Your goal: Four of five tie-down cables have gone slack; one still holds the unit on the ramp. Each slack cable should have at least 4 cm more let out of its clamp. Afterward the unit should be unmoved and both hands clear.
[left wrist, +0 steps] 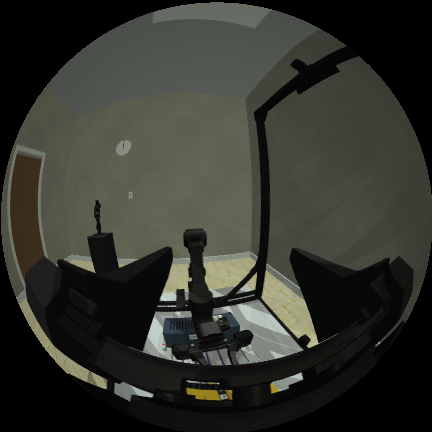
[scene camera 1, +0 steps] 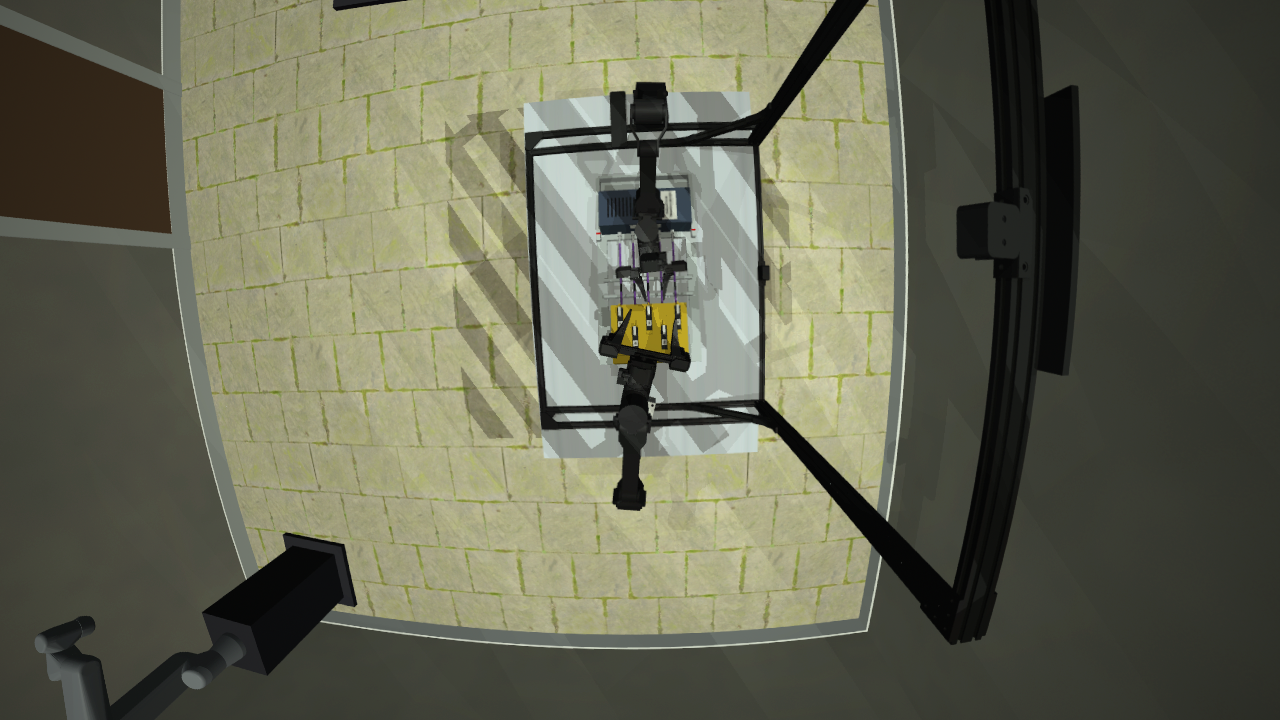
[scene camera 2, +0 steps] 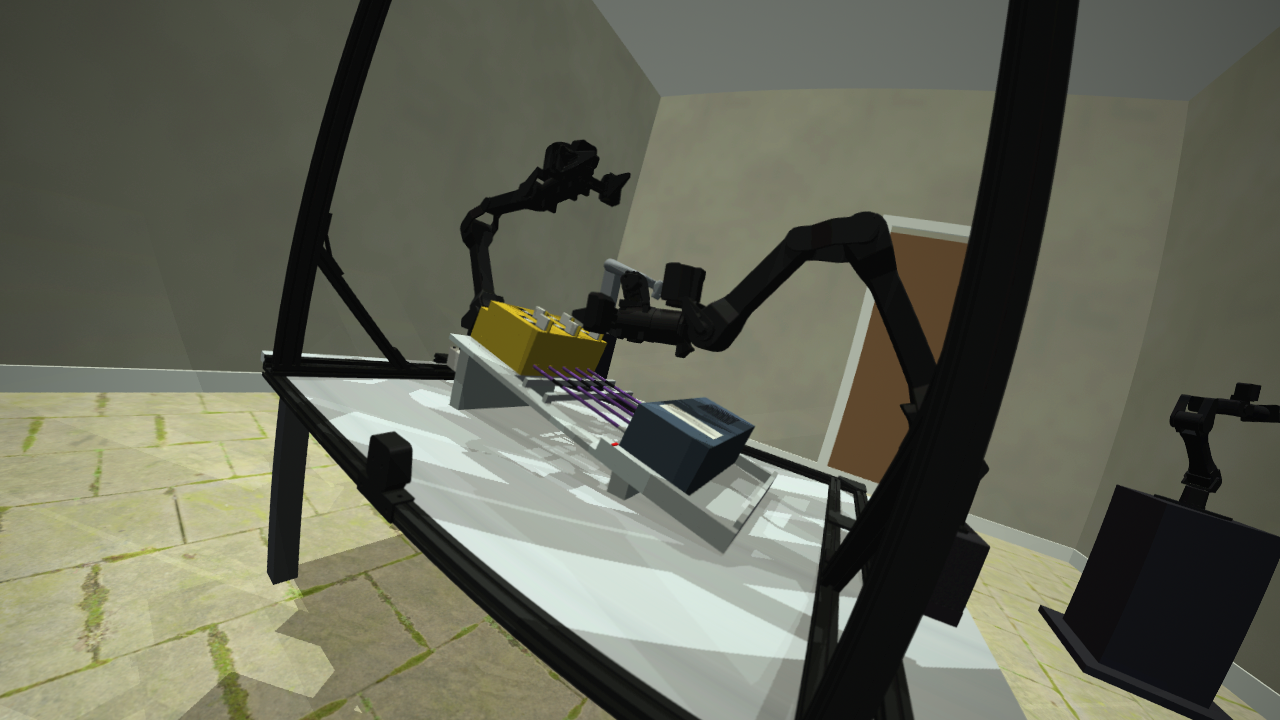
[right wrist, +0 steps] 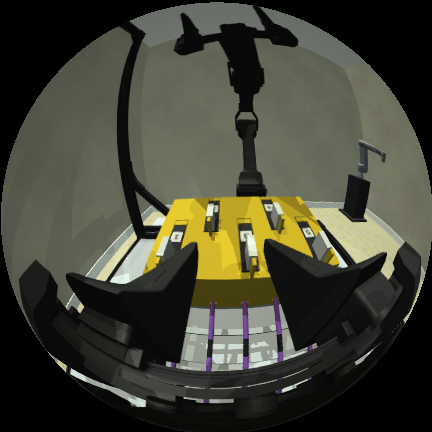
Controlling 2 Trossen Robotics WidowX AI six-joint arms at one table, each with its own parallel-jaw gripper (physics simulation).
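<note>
The dark blue unit point(scene camera 1: 617, 213) point(scene camera 2: 684, 440) point(left wrist: 176, 327) sits on the grey ramp point(scene camera 2: 666, 503), its upper edge near red marks. Purple cables point(scene camera 2: 581, 394) point(right wrist: 245, 320) run from it to the yellow clamp block point(scene camera 2: 528, 344) point(right wrist: 225, 215) at the ramp's upper end. Numbered clamps with pale levers stand on the block; the middle lever point(right wrist: 251, 247) shows between my right fingers in the right wrist view. My right gripper point(scene camera 1: 653, 299) point(right wrist: 231, 246) is partly open and empty, near the block's cable side. My left gripper point(scene camera 1: 650, 324) point(left wrist: 233, 254) is wide open and empty, high above the block. Cable slack cannot be judged.
A black frame point(scene camera 2: 537, 626) edges the white table point(scene camera 2: 572, 564), with posts rising at its corners. My right arm point(scene camera 2: 836, 240) arches over the unit. Thin crossbars lie under the cables. Dark pedestals with other arms stand away from the table.
</note>
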